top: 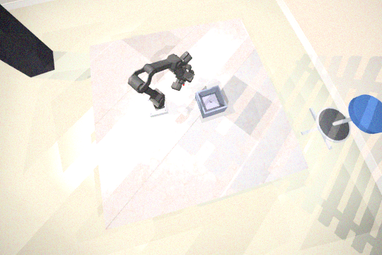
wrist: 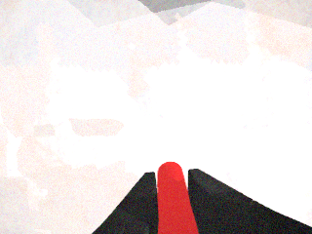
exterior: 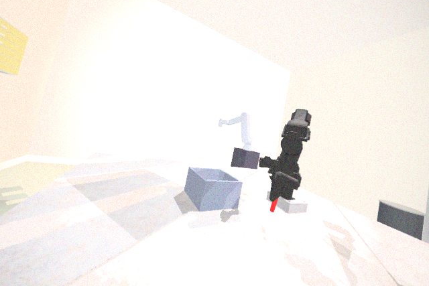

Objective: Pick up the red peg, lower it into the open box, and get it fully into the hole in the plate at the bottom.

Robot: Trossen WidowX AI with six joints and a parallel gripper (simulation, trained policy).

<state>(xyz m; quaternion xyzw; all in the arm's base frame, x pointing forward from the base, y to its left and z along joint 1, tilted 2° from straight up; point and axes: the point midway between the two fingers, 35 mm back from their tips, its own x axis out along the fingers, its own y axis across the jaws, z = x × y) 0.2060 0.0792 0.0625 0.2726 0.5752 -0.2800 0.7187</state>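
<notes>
The grey-blue box is 120 mm ahead of my gripper tip, 180 mm to the right of it and 50 mm below it. The rest, counted from my gripper tip: red peg: 10 mm behind, 10 mm to the left, 10 mm above.
</notes>
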